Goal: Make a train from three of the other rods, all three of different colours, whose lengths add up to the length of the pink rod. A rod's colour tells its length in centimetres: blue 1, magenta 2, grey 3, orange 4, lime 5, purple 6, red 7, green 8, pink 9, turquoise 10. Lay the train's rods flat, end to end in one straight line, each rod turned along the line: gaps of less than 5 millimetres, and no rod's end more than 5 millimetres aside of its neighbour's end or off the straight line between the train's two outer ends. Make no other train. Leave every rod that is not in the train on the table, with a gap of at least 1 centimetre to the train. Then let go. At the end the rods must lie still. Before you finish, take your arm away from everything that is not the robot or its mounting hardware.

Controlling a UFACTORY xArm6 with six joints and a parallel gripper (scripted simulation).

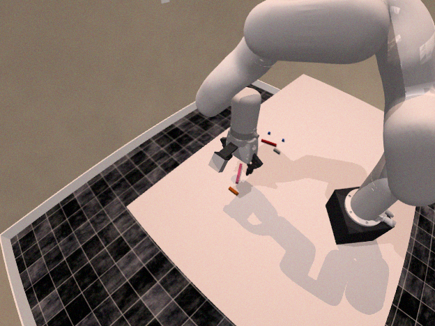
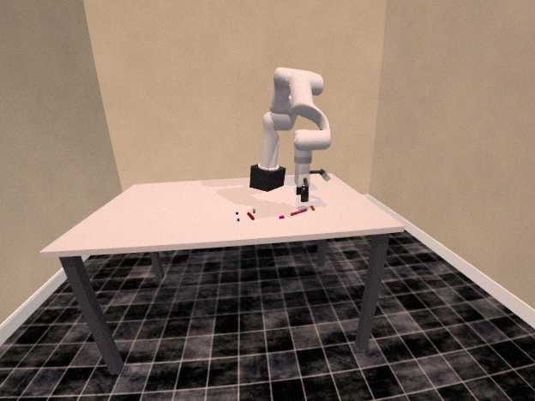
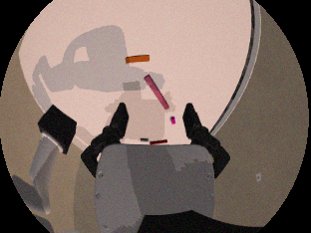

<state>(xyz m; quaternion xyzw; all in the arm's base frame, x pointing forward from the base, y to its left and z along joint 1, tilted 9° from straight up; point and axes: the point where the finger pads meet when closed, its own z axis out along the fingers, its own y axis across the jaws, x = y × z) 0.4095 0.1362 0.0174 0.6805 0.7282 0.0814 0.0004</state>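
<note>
My hand is 60 mm short of the magenta rod, 100 mm to the left of it and 70 mm above it. The rest, counted from my hand: orange rod (40 mm behind, 60 mm to the left, 70 mm below); then grey rod (30 mm behind, 220 mm to the right, 70 mm below); then pink rod (10 mm ahead, 10 mm to the right, 70 mm below).
</note>
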